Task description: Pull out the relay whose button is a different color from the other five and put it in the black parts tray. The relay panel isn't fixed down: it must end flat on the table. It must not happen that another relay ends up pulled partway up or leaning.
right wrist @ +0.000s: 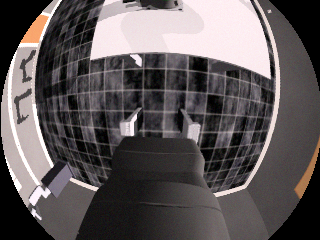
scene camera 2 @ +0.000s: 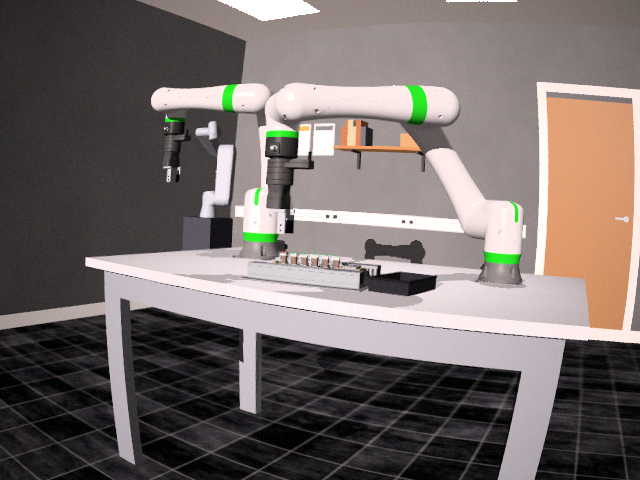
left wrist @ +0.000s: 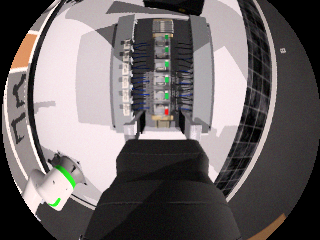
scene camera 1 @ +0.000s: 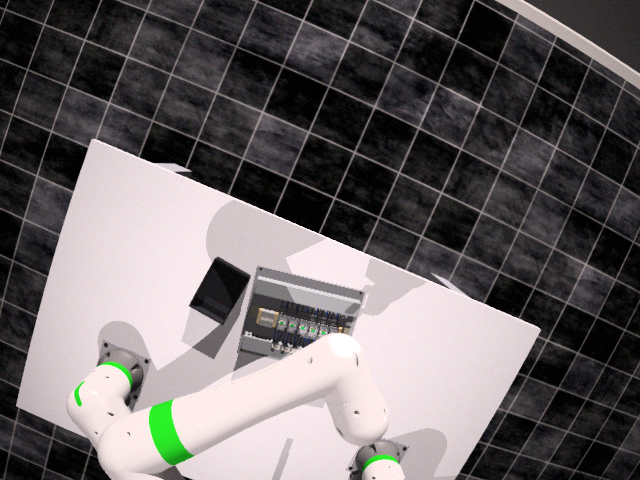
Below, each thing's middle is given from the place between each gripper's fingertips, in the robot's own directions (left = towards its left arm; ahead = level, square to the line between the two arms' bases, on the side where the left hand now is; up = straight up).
My left hand (scene camera 2: 285,233) is 11 cm above the grey relay panel (scene camera 1: 345,302), 9 cm to the right of it and 1 cm past it. Also, from my left hand: black parts tray (scene camera 1: 220,287) 34 cm to the left, 12 cm below.
My right hand is 89 cm to the right of the grey relay panel, 38 cm short of it and 26 cm above it. From my right hand the other things lie so: black parts tray: 114 cm to the left, 39 cm ahead, 27 cm below.
